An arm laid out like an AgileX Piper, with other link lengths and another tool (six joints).
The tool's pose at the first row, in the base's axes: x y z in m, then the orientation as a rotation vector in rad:
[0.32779 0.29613 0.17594 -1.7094 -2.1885 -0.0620]
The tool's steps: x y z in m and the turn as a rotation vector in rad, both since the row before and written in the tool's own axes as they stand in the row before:
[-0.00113 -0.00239 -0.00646 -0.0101 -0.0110 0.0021]
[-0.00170 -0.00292 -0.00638 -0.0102 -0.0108 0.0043]
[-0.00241 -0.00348 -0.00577 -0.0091 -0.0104 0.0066]
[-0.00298 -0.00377 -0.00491 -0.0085 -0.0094 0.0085]
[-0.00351 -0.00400 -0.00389 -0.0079 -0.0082 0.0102]
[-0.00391 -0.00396 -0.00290 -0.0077 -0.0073 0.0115]
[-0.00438 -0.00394 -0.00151 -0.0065 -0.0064 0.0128]
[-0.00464 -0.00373 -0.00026 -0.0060 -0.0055 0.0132]
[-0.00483 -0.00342 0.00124 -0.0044 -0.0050 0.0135]
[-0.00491 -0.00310 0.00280 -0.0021 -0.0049 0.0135]
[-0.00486 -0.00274 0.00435 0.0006 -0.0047 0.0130]
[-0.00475 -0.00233 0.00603 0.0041 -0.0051 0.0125]
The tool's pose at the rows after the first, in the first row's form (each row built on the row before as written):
[0.32740 0.29281 0.18207 -1.7214 -2.1979 -0.0634]
[0.32652 0.28889 0.18807 -1.7358 -2.2052 -0.0645]
[0.32502 0.28437 0.19341 -1.7520 -2.2098 -0.0642]
[0.32308 0.27950 0.19785 -1.7696 -2.2117 -0.0636]
[0.32073 0.27436 0.20125 -1.7883 -2.2109 -0.0630]
[0.31821 0.26912 0.20362 -1.8080 -2.2081 -0.0627]
[0.31545 0.26378 0.20456 -1.8281 -2.2030 -0.0616]
[0.31263 0.25854 0.20424 -1.8480 -2.1966 -0.0607]
[0.30981 0.25351 0.20241 -1.8671 -2.1888 -0.0584]
[0.30698 0.24880 0.19904 -1.8849 -2.1800 -0.0536]
[0.30417 0.24451 0.19416 -1.9006 -2.1704 -0.0461]
[0.30140 0.24071 0.18766 -1.9140 -2.1601 -0.0345]

